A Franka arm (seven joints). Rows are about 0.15 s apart.
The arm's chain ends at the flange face. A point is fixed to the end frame.
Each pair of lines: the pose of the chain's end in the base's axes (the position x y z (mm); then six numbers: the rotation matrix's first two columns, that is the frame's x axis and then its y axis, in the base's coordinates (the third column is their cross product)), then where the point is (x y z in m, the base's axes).
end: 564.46 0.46 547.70 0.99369 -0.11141 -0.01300 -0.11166 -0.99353 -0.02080
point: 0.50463 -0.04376 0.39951
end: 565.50 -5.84 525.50 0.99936 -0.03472 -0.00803 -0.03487 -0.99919 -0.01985
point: 0.50998 -0.05470 0.37709
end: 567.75 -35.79 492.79 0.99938 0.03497 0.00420 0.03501 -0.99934 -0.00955
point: 0.51763 -0.08986 0.34426
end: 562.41 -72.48 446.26 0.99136 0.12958 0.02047 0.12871 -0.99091 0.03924
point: 0.52093 -0.13787 0.29963
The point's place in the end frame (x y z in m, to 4 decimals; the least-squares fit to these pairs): -0.0526 0.0537 0.1478
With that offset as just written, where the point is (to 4 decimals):
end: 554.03 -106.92 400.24 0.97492 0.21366 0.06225 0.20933 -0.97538 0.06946
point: 0.5252 -0.1786 0.2535
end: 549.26 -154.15 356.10 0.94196 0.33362 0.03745 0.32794 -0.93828 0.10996
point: 0.5279 -0.2356 0.2132
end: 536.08 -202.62 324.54 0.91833 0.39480 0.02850 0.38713 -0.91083 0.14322
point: 0.5208 -0.2901 0.1845
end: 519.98 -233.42 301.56 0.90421 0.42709 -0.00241 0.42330 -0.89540 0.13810
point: 0.5035 -0.3226 0.1627
